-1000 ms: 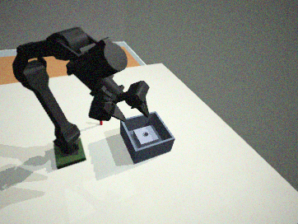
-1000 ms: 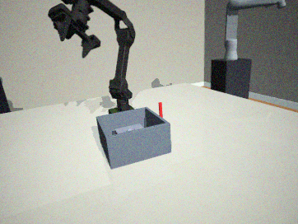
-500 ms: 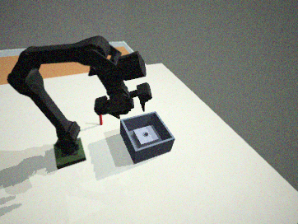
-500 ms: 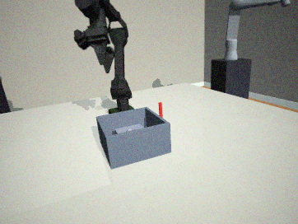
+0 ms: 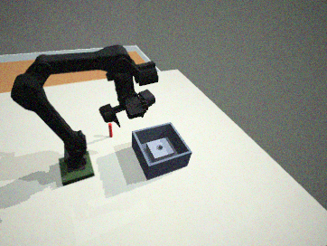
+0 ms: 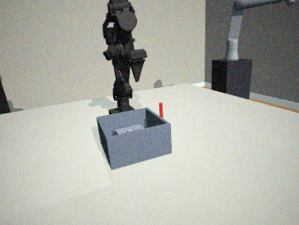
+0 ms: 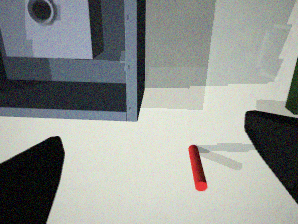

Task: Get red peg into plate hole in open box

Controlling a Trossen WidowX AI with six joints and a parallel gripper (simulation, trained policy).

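Now: gripper tip 70 mm past the red peg, 120 mm to the right of it and 160 mm above it. Round my gripper tip: pale plate (120 mm ahead, 30 mm to the right, 150 mm below); then blue-grey box (120 mm ahead, 30 mm to the right, 170 mm below).
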